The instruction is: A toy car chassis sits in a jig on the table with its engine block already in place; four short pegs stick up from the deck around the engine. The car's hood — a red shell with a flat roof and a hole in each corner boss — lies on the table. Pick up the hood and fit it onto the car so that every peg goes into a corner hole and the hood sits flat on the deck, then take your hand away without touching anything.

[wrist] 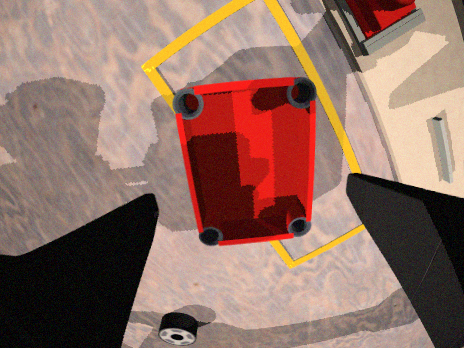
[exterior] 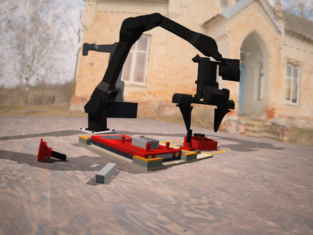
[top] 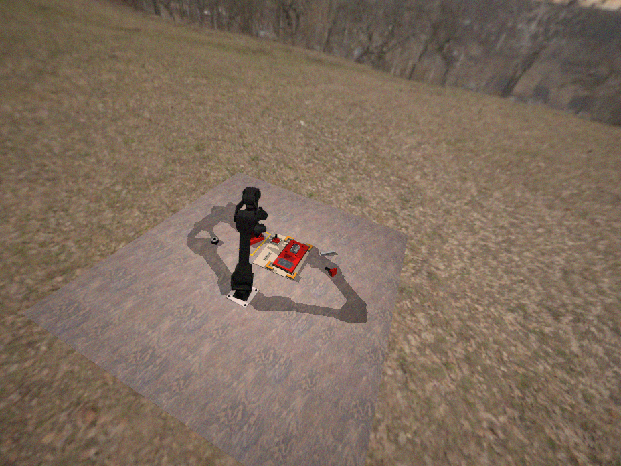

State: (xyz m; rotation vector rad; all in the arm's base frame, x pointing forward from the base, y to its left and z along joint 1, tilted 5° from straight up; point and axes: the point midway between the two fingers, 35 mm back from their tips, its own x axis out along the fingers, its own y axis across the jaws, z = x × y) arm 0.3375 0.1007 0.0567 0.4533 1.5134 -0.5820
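The red hood is 4 cm below my gripper tip. Round my gripper tip: tan jig 5 cm behind, 21 cm to the right, 4 cm below; then white engine block 2 cm behind, 24 cm to the right, 2 cm below.
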